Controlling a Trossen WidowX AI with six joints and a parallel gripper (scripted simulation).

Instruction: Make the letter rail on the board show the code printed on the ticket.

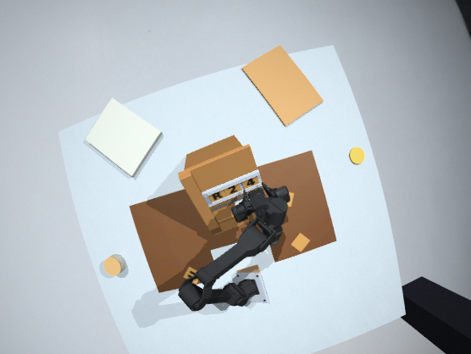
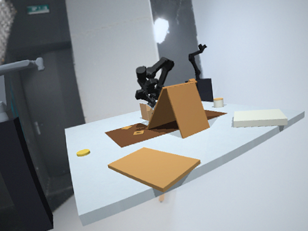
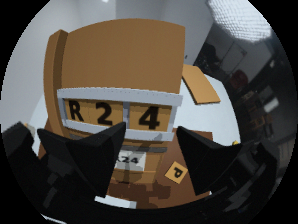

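Now: gripper tip 5 cm past the white ticket, 4 cm to the right of it and 9 cm above it. From my gripper tip the other things lie so: brown mat (16 cm behind, 11 cm to the left, 17 cm below); then orange slab (35 cm ahead, 26 cm to the right, 17 cm below); then cream slab (36 cm ahead, 43 cm to the left, 15 cm below).
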